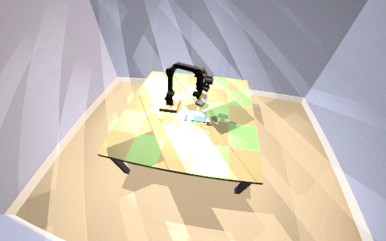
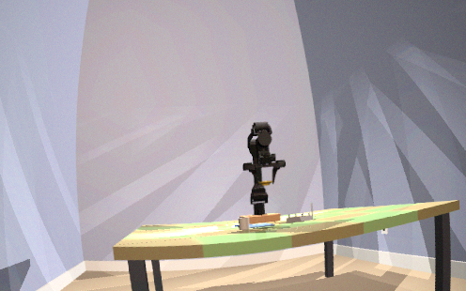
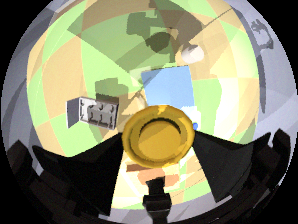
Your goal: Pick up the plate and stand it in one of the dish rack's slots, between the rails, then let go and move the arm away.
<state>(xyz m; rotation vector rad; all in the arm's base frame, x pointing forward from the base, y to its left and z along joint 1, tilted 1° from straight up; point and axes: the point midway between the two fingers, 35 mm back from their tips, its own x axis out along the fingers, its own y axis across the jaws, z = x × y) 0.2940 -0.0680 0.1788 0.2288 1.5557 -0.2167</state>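
My gripper tip is 16 cm above the grey dish rack, 15 cm to the right of it and 2 cm short of it. The rest, counted from my gripper tip: yellow plate: 1 cm above; then cup: 16 cm below, 14 cm to the right, 9 cm ahead; then light blue mat: 18 cm below, 6 cm to the right.
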